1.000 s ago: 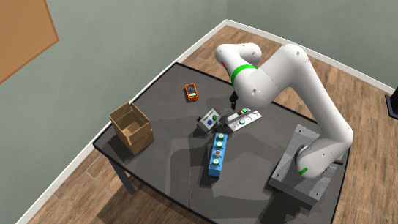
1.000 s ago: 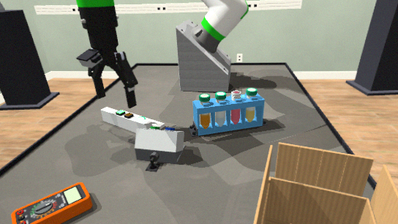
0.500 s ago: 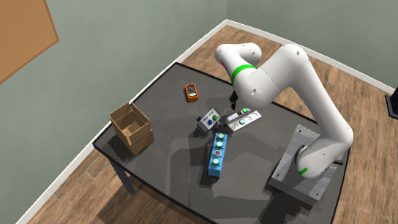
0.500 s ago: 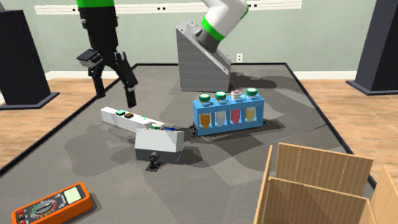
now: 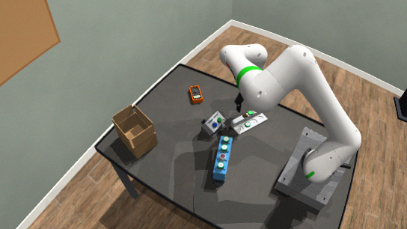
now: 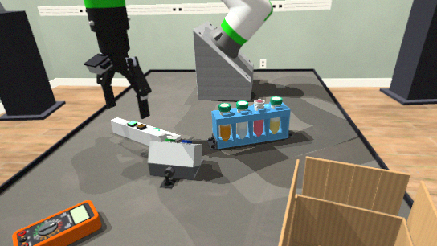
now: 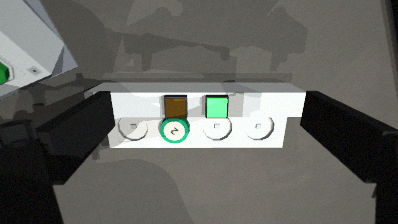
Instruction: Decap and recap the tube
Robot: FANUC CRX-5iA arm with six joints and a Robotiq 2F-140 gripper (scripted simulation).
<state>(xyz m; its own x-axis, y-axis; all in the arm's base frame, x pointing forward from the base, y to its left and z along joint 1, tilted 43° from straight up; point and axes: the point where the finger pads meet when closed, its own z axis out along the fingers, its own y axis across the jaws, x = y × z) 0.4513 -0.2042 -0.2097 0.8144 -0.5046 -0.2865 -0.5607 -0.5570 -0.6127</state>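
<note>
Right now my hand is 9 cm above the cap 2, 6 cm to the right of it and 3 cm past it. From my hand the other things lie so: blue key: 18 cm to the left, 13 cm ahead, 4 cm below; then green key: 14 cm to the left, 12 cm ahead, 4 cm below; then key housing: 16 cm to the left, 15 cm ahead, 5 cm below.
</note>
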